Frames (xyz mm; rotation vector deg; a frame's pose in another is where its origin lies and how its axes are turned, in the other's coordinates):
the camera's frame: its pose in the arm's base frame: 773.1 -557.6 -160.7 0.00 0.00 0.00
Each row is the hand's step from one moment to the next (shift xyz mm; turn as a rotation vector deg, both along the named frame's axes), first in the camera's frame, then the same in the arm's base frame.
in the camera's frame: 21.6 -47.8 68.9 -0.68 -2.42 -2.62
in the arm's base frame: 21.6 -47.8 68.9 -0.68 -2.42 -2.62
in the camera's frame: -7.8 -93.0 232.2 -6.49 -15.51 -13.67
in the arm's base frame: -7.8 -93.0 232.2 -6.49 -15.51 -13.67
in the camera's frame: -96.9 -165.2 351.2 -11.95 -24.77 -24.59
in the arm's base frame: -96.9 -165.2 351.2 -11.95 -24.77 -24.59
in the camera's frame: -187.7 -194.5 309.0 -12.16 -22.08 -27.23
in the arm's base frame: -187.7 -194.5 309.0 -12.16 -22.08 -27.23
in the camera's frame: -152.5 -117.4 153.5 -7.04 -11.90 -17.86
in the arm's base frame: -152.5 -117.4 153.5 -7.04 -11.90 -17.86
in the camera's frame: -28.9 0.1 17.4 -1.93 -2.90 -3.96
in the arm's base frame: -28.9 0.1 17.4 -1.93 -2.90 -3.96
